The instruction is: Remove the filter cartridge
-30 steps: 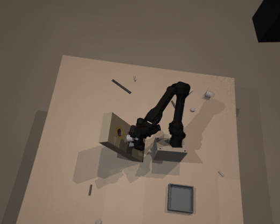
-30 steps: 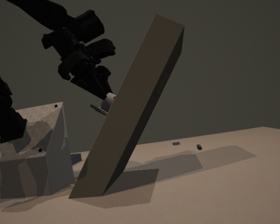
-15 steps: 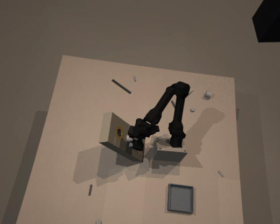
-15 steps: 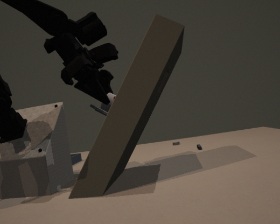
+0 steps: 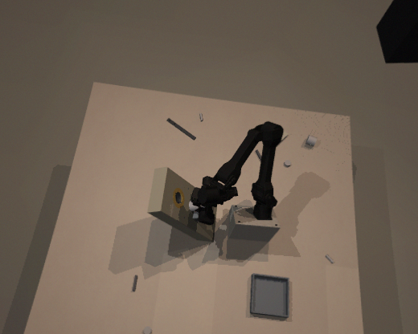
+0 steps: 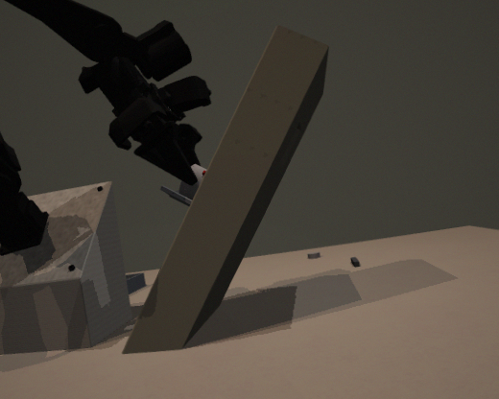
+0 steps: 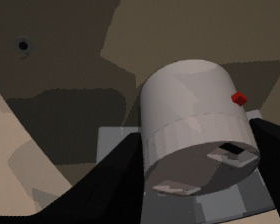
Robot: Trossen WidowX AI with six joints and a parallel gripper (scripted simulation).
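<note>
My gripper tip is now 40 mm short of the service panel and 20 mm above it. Also, from my gripper tip: round filter cartridge (right at my gripper tip); then grey shelf (40 mm below, 10 mm behind); then grey framed tray (340 mm to the left, 300 mm behind, 170 mm below).
</note>
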